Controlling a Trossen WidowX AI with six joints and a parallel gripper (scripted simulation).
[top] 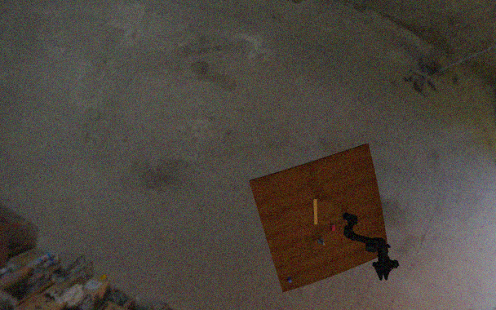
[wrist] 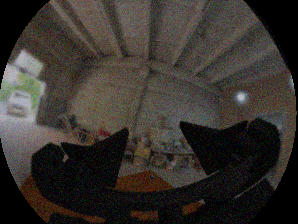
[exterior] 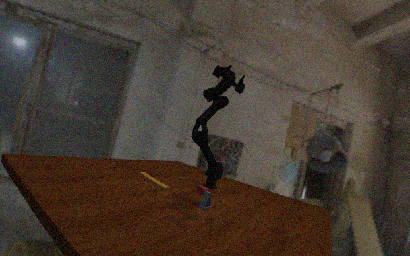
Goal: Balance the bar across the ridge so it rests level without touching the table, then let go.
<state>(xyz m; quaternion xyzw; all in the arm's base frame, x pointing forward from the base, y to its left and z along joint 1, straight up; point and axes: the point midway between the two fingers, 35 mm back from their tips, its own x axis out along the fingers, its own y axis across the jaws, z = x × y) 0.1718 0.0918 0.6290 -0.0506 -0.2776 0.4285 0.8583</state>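
My gripper tip is 120 mm short of the flat yellow bar, 280 mm to the left of it and 640 mm above it. Also, from my gripper tip: small red block 20 mm behind, 60 mm to the right, 630 mm below; tiny purple thing 550 mm ahead, 380 mm to the left, 630 mm below.
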